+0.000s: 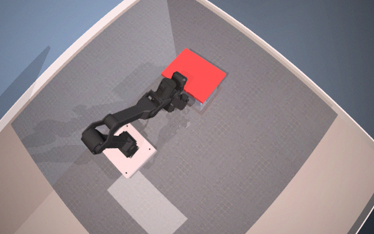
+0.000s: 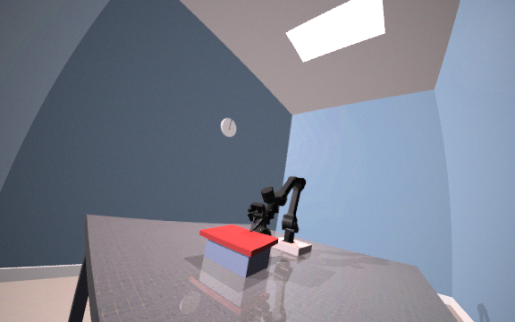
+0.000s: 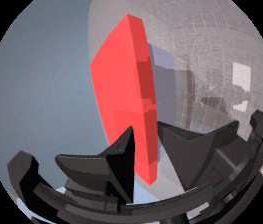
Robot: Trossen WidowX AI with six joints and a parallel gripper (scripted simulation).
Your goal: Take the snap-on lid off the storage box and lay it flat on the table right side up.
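Right now the red lid is 8 cm ahead of my gripper tip. Round my gripper tip: storage box (7 cm ahead, 5 cm below).
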